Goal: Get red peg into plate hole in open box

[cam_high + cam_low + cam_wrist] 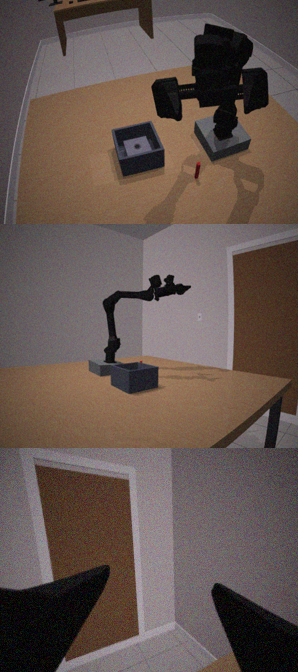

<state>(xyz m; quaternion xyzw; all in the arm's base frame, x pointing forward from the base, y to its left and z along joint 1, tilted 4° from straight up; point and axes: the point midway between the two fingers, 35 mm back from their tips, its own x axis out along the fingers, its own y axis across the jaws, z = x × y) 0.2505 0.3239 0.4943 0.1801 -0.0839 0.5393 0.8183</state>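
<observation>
Now: the red peg 120 mm behind my gripper tip, 260 mm to the right of it and 490 mm below it. Round my gripper tip: plate (60 mm ahead, 420 mm to the right, 490 mm below); then grey box (60 mm ahead, 420 mm to the right, 510 mm below).
</observation>
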